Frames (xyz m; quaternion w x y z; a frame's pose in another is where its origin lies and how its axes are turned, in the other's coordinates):
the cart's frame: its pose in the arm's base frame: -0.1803 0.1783 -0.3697 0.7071 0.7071 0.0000 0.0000
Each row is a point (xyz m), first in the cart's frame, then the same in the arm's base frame.
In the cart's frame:
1: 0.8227 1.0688 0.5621
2: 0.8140 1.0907 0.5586
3: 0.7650 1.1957 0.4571
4: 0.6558 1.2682 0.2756
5: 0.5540 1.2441 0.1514
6: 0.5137 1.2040 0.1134
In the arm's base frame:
1: 0.6424 -0.3838 0.6991
2: 0.6337 -0.3803 0.7210
3: 0.5847 -0.2788 0.8260
4: 0.4755 -0.0973 0.8985
5: 0.3737 0.0269 0.8744
6: 0.3334 0.0649 0.8343

